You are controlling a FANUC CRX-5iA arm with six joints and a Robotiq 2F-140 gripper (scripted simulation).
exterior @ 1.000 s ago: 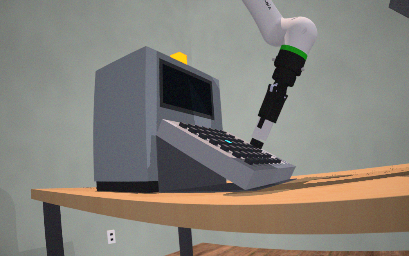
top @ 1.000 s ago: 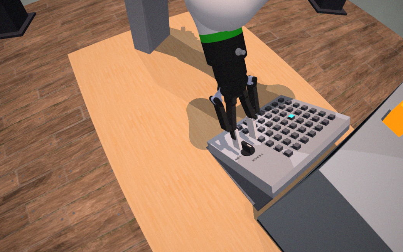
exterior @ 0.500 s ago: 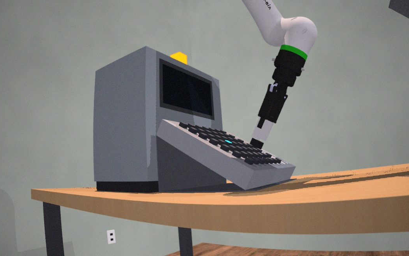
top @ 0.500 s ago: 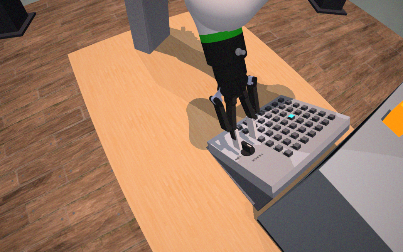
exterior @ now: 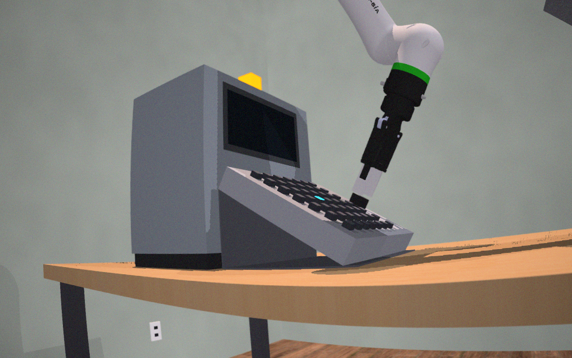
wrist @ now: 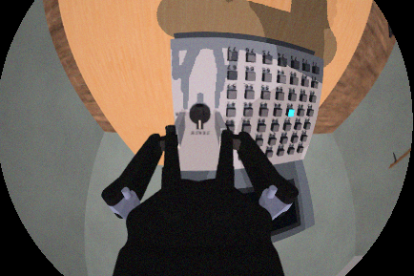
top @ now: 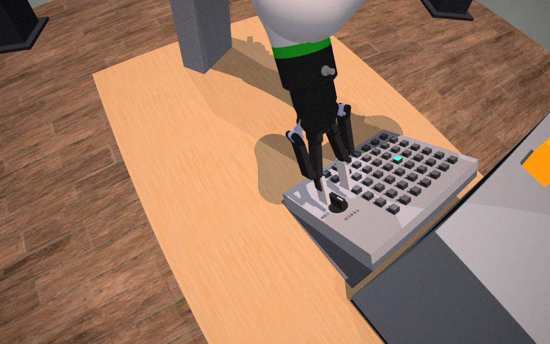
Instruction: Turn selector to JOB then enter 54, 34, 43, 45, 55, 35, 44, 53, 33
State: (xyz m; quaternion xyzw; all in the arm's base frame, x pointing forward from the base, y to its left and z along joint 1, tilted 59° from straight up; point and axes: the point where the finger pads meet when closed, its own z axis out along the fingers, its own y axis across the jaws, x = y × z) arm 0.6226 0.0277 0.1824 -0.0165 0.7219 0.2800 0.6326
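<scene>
The black selector knob lies 40 mm below my hand, 30 mm ahead of it and 20 mm to the left of it. The rest, counted from my hand: grey keypad panel 120 mm to the left, 90 mm below, 10 mm behind; key 180 mm to the left, 80 mm behind, 50 mm below.
</scene>
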